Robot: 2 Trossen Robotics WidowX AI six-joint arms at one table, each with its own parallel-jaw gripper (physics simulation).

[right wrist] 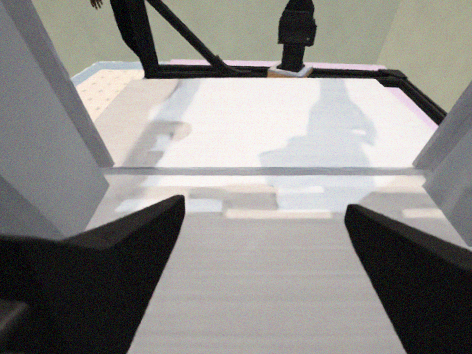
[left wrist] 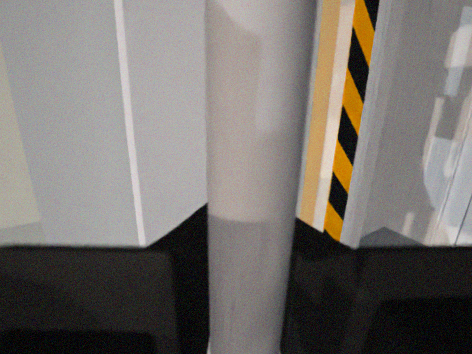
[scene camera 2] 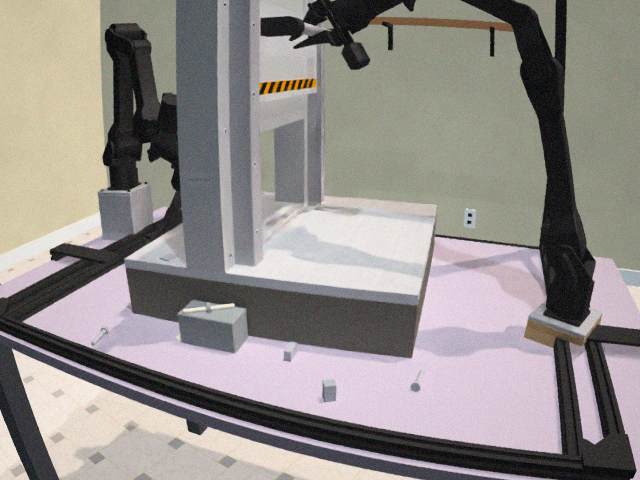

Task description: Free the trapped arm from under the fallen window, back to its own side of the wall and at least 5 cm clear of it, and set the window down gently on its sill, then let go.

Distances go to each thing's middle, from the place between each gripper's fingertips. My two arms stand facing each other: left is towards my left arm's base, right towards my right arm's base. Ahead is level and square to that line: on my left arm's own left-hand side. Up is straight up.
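Labels:
Window (left wrist: 125, 125): 32 cm above my right hand, 1 cm behind it, 12 cm to the left of it.
Window again: 60 mm above my left hand, 10 mm to the left of it, 10 mm behind it.

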